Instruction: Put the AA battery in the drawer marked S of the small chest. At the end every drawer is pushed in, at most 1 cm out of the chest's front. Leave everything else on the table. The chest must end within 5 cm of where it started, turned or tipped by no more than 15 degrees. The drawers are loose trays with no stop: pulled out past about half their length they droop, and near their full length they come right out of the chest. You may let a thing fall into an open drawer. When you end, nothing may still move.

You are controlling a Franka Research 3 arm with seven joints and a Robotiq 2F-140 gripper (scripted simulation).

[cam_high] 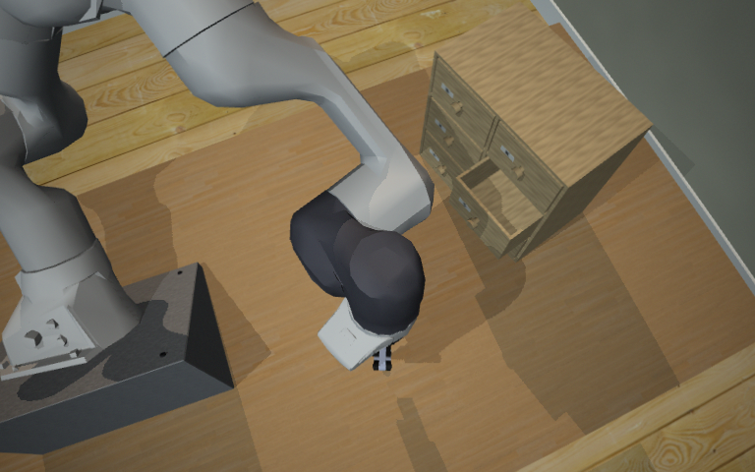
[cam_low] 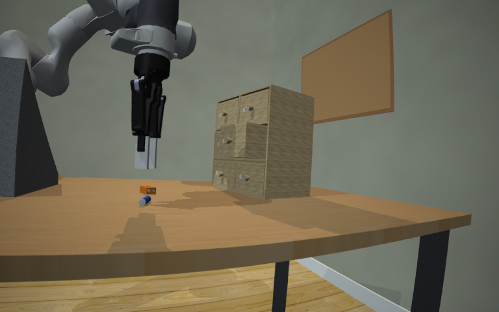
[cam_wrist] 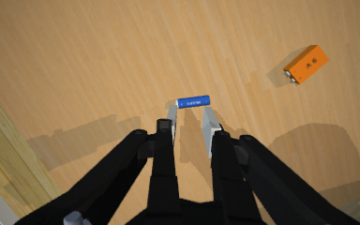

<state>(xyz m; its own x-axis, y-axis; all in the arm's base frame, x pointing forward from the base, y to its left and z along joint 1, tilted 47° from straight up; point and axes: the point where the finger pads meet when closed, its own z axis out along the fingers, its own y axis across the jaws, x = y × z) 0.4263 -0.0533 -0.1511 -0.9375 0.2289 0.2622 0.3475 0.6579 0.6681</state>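
Right now my hand is 100 mm above the blue AA battery. Also, from my hand: small orange object: 160 mm to the left, 100 mm below; then drawer: 300 mm ahead, 170 mm to the left, 30 mm above.
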